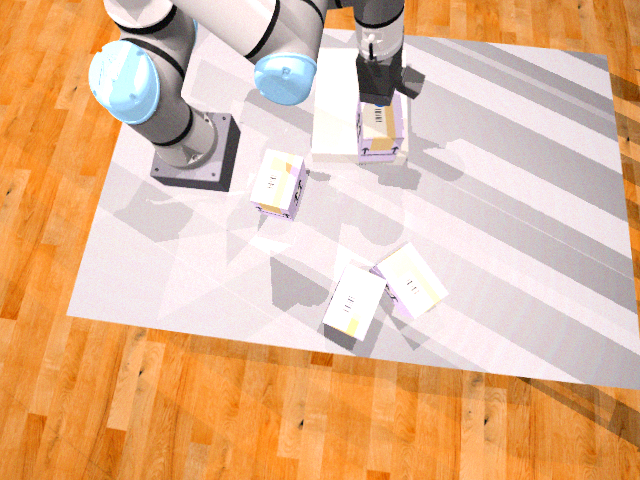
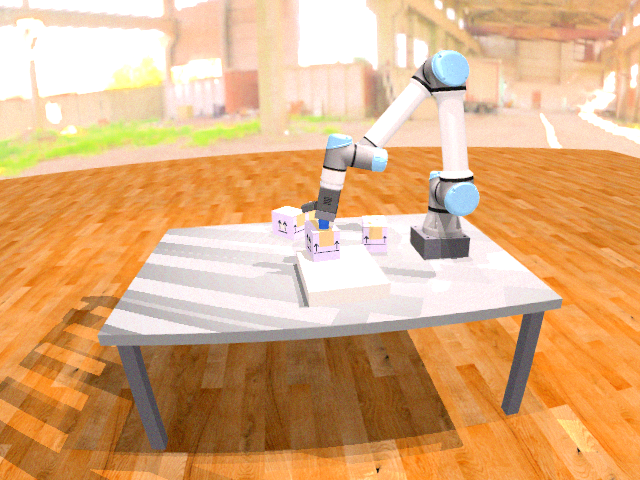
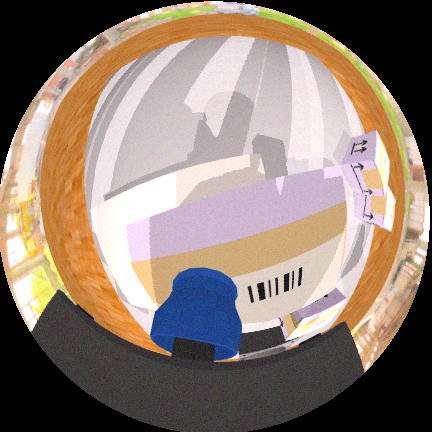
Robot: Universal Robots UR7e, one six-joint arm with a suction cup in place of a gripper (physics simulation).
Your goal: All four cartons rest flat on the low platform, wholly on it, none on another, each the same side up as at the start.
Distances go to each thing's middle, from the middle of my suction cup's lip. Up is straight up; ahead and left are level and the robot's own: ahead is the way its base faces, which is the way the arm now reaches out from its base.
My suction cup is now 5 cm past the low white platform (image 1: 334, 140), 8 cm to the right of it and 14 cm above it.
